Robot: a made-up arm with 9 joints.
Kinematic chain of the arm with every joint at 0, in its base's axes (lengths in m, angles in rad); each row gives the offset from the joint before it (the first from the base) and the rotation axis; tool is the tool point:
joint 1: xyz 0 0 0.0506 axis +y
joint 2: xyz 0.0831 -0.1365 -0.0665 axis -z
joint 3: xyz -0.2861 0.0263 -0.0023 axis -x
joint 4: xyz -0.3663 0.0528 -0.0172 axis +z
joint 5: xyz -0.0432 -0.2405 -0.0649 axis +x
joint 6: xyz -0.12 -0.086 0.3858 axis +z
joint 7: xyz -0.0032 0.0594 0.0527 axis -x
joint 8: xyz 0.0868 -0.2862 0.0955 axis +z
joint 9: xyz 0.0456 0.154 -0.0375 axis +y
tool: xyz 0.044 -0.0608 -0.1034
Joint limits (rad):
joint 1: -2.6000..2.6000
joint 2: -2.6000..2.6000
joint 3: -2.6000..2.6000
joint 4: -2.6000..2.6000
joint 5: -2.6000..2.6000
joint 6: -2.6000..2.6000
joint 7: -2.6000..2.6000
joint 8: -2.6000..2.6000
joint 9: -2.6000..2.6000
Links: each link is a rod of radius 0.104 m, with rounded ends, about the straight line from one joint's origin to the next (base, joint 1, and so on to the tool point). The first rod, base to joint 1, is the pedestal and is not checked.
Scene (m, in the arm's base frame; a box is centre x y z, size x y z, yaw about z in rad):
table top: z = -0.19
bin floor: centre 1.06 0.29 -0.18 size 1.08 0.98 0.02 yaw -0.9
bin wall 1: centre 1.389 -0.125 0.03 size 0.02 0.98 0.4 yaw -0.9
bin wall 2: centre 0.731 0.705 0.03 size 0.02 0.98 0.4 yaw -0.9
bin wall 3: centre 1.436 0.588 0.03 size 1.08 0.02 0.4 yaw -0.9
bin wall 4: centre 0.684 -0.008 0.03 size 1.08 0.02 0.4 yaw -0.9
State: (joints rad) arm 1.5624 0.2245 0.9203 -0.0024 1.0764 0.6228 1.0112 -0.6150 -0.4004
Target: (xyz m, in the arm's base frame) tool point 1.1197 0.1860 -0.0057
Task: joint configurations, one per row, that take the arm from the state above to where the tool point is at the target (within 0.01 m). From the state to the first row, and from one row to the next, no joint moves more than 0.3 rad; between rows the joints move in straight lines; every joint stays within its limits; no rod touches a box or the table.
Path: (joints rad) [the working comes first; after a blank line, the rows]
Joints at the target: 2.3983 0.4071 1.1883 -0.3607 1.1425 0.6463 1.2751 -0.9315 -0.5593
Straight joint move there: clear.

1: 1.8410 0.2854 1.0096 -0.1218 1.0984 0.6306 1.0992 -0.7205 -0.4534
2: 2.1197 0.3462 1.0990 -0.2412 1.1205 0.6385 1.1871 -0.8260 -0.5063
3: 2.3983 0.4071 1.1883 -0.3607 1.1425 0.6463 1.2751 -0.9315 -0.5593

